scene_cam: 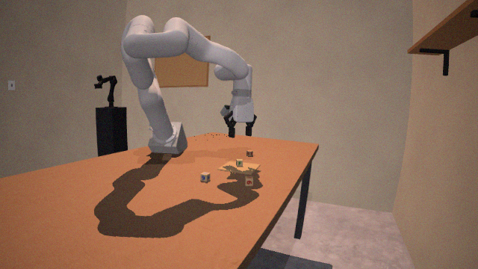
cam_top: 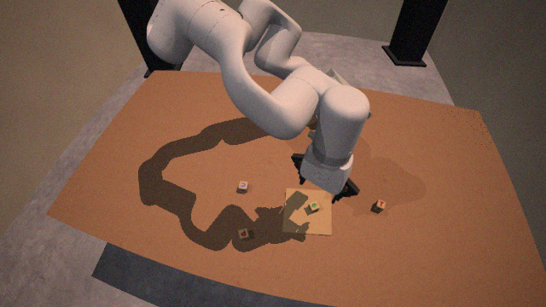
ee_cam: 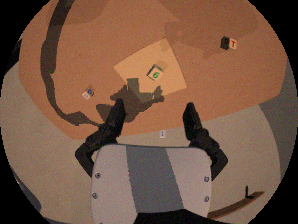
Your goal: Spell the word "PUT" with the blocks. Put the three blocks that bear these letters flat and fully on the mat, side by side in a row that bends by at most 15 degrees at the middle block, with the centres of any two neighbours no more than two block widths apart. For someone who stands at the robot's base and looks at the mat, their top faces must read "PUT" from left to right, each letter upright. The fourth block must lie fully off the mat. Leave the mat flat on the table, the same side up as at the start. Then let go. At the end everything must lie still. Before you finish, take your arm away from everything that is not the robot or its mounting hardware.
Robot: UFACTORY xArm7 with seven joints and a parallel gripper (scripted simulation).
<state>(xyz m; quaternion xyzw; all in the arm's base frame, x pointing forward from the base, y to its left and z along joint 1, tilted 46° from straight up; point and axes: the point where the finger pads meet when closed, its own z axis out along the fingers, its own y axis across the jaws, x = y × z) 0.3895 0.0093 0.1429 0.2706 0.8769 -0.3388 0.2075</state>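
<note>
The tan mat is 140 mm below my hand, 20 mm to the right of it and 10 mm ahead of it. Also, from my hand: T block 210 mm to the left, 120 mm below, 20 mm ahead; then P block 200 mm to the right, 120 mm below, 70 mm ahead.
</note>
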